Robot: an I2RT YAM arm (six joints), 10 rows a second.
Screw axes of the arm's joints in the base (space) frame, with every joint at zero. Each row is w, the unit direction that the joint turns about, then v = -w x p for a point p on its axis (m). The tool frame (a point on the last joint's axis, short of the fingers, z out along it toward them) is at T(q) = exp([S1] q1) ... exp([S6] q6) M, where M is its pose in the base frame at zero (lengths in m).
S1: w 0 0 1 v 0 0 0
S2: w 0 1 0 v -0.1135 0 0.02
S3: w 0 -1 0 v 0.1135 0 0.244
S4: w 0 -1 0 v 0.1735 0 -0.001
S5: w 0 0 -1 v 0 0.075 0
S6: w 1 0 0 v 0 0.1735 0
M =
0 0 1 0.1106
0 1 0 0
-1 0 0 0.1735
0 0 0 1
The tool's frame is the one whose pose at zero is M.
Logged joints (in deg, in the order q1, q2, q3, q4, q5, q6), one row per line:
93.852 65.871 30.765 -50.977 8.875 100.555
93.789 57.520 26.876 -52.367 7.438 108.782
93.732 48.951 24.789 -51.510 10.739 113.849
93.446 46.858 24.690 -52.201 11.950 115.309
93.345 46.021 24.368 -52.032 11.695 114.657
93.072 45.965 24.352 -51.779 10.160 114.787
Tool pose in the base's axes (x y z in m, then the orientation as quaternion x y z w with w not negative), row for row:
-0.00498 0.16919 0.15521 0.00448 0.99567 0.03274 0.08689
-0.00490 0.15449 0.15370 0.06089 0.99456 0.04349 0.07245
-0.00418 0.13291 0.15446 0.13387 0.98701 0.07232 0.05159
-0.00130 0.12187 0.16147 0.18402 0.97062 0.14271 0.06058
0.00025 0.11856 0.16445 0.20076 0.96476 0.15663 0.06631
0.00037 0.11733 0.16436 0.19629 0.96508 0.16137 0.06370
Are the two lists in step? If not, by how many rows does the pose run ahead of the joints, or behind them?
The pose runs 1 row behind the joints: the pose in row i belongs to the joints in row i - 1.
